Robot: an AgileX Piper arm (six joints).
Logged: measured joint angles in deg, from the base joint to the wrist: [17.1, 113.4, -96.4, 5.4, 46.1, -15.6]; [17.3, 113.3, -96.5, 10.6, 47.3, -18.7]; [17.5, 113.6, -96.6, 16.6, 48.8, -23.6]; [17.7, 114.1, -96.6, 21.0, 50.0, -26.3]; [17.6, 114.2, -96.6, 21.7, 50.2, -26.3]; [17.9, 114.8, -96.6, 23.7, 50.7, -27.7]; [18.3, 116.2, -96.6, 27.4, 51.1, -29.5]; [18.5, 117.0, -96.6, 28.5, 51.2, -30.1]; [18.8, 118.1, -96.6, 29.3, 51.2, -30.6]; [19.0, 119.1, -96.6, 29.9, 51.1, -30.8]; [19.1, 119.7, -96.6, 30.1, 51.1, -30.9]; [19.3, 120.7, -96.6, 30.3, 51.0, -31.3]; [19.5, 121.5, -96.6, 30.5, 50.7, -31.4]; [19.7, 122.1, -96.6, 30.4, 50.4, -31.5]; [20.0, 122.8, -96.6, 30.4, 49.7, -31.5]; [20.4, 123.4, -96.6, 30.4, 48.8, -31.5]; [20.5, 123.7, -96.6, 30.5, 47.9, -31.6]
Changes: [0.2, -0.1, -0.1, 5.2, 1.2, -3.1]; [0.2, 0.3, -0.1, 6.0, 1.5, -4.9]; [0.2, 0.5, 0.0, 4.4, 1.2, -2.7]; [-0.1, 0.1, 0.0, 0.7, 0.2, 0.0]; [0.3, 0.6, 0.0, 2.0, 0.5, -1.4]; [0.4, 1.4, 0.0, 3.7, 0.4, -1.8]; [0.2, 0.8, 0.0, 1.1, 0.1, -0.6]; [0.3, 1.1, 0.0, 0.8, 0.0, -0.5]; [0.2, 1.0, 0.0, 0.6, -0.1, -0.2]; [0.1, 0.6, 0.0, 0.2, 0.0, -0.1]; [0.2, 1.0, 0.0, 0.2, -0.1, -0.4]; [0.2, 0.8, 0.0, 0.2, -0.3, -0.1]; [0.2, 0.6, 0.0, -0.1, -0.3, -0.1]; [0.3, 0.7, 0.0, 0.0, -0.7, 0.0]; [0.4, 0.6, 0.0, 0.0, -0.9, 0.0]; [0.1, 0.3, 0.0, 0.1, -0.9, -0.1]
